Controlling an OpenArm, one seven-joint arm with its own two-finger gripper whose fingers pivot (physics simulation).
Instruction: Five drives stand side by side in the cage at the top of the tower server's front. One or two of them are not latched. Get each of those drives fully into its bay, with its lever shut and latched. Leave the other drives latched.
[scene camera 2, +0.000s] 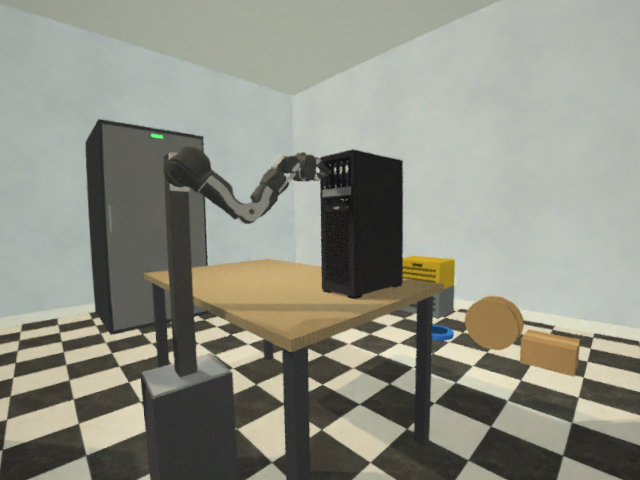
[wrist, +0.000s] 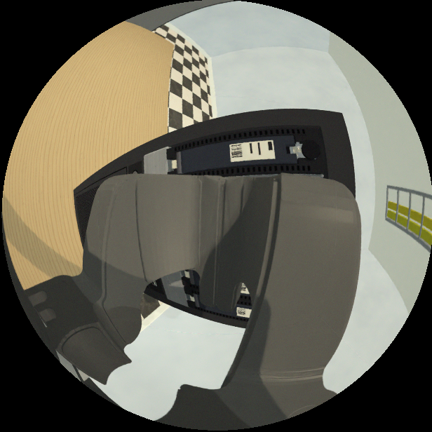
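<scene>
The black tower server (scene camera 2: 379, 222) (wrist: 322, 118) stands upright on the table, its drive cage at the top of its front. In the wrist view, the end drive (wrist: 210, 156) has its dark lever lying flat along the front, with a barcode label and a metal catch at one end. Behind the fingers, part of another drive's label (wrist: 244, 312) shows. The drives between are mostly hidden by the fingers, and their latches cannot be seen. My gripper (scene camera 2: 326, 169) (wrist: 228, 245) is shut and empty, its fingertips close in front of the cage, touching or nearly touching it.
The wooden table (scene camera 2: 248, 289) (wrist: 90, 125) carries the server. A tall grey cabinet (scene camera 2: 149, 222) stands behind the arm at the left. A yellow box (scene camera 2: 439, 266), a blue ring (scene camera 2: 443, 336), a round brown object (scene camera 2: 491, 322) and a brown box (scene camera 2: 549, 352) are beyond the table at the right.
</scene>
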